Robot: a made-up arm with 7 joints. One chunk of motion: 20 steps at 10 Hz.
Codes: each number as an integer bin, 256 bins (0 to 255) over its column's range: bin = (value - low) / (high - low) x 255, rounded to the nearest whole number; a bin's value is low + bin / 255 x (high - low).
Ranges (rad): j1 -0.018..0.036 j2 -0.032..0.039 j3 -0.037..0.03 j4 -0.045..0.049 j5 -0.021..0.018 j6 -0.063..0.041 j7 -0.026..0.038
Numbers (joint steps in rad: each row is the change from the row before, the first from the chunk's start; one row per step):
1: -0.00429 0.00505 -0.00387 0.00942 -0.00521 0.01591 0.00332
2: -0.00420 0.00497 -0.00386 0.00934 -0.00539 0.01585 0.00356
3: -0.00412 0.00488 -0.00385 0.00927 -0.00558 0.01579 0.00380
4: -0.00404 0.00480 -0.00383 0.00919 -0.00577 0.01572 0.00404
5: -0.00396 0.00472 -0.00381 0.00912 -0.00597 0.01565 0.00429
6: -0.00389 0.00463 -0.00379 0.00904 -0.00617 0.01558 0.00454
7: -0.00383 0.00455 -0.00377 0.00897 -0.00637 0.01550 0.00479
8: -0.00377 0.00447 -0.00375 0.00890 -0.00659 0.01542 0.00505
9: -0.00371 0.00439 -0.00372 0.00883 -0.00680 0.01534 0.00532
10: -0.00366 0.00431 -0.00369 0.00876 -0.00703 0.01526 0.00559
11: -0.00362 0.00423 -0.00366 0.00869 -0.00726 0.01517 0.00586
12: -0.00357 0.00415 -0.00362 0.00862 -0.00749 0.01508 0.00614
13: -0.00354 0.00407 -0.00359 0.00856 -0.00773 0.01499 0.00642
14: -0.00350 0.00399 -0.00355 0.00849 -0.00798 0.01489 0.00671
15: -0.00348 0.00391 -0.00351 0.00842 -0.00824 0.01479 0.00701
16: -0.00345 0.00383 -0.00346 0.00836 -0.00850 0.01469 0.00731
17: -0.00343 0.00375 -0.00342 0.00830 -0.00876 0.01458 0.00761
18: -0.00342 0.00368 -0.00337 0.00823 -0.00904 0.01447 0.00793
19: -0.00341 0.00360 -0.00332 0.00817 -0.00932 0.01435 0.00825
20: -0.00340 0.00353 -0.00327 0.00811 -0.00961 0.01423 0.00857
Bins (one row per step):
1: 65 133 126 148 103 193 117
2: 65 133 126 147 102 193 118
3: 66 132 126 147 101 193 119
4: 66 132 126 147 100 193 120
5: 66 132 126 147 98 193 121
6: 67 132 126 147 97 193 122
7: 67 131 126 146 96 192 123
8: 67 131 127 146 94 192 124
9: 67 131 127 146 93 192 125
10: 68 130 127 146 91 192 126
11: 68 130 127 146 90 192 127
12: 68 130 127 145 88 191 128
13: 68 130 127 145 87 191 129
14: 68 129 127 145 85 191 130
15: 69 129 127 145 83 191 132
16: 69 129 128 145 82 190 133
17: 69 128 128 145 80 190 134
18: 69 128 128 144 78 190 135
19: 69 128 128 144 76 190 136
20: 69 128 128 144 74 189 138

